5 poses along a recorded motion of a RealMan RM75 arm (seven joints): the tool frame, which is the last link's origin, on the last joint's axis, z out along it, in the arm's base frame.
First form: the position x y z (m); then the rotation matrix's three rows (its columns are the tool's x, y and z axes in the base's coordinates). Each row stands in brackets.
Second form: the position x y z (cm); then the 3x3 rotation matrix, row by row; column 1 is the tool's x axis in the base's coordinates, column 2 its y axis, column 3 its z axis. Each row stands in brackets. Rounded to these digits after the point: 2 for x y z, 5 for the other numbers.
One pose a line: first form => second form
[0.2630, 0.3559, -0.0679], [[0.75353, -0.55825, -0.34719], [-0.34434, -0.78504, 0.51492], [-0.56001, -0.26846, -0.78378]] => [26.30, 35.59, -6.79], [[0.75353, -0.55825, -0.34719], [-0.34434, -0.78504, 0.51492], [-0.56001, -0.26846, -0.78378]]
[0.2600, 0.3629, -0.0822], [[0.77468, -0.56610, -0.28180], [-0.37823, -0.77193, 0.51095], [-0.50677, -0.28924, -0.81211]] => [26.00, 36.29, -8.22], [[0.77468, -0.56610, -0.28180], [-0.37823, -0.77193, 0.51095], [-0.50677, -0.28924, -0.81211]]
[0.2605, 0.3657, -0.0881], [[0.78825, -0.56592, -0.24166], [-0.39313, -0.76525, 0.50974], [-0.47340, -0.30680, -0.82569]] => [26.05, 36.57, -8.81], [[0.78825, -0.56592, -0.24166], [-0.39313, -0.76525, 0.50974], [-0.47340, -0.30680, -0.82569]]
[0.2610, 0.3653, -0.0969], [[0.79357, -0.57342, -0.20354], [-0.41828, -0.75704, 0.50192], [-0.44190, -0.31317, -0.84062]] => [26.10, 36.53, -9.69], [[0.79357, -0.57342, -0.20354], [-0.41828, -0.75704, 0.50192], [-0.44190, -0.31317, -0.84062]]
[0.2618, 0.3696, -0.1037], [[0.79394, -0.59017, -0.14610], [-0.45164, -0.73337, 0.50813], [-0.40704, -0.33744, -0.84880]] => [26.18, 36.96, -10.37], [[0.79394, -0.59017, -0.14610], [-0.45164, -0.73337, 0.50813], [-0.40704, -0.33744, -0.84880]]
